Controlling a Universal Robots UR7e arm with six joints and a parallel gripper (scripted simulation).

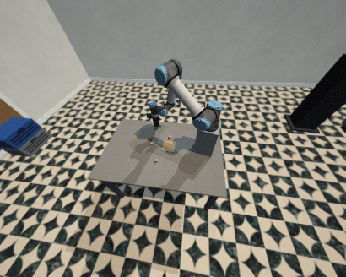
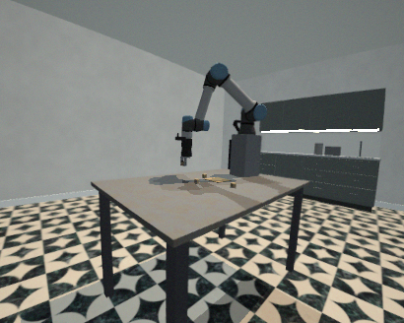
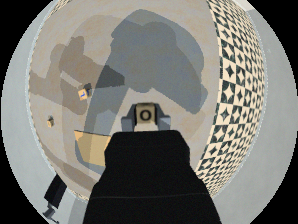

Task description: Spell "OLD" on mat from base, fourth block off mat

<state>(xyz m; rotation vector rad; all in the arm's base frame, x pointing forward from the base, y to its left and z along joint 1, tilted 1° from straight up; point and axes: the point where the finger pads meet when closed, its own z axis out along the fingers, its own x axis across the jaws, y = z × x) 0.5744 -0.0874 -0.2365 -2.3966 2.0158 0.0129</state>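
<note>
My hand is 190 mm past the tan mat, 150 mm to the right of it and 110 mm above it.
</note>
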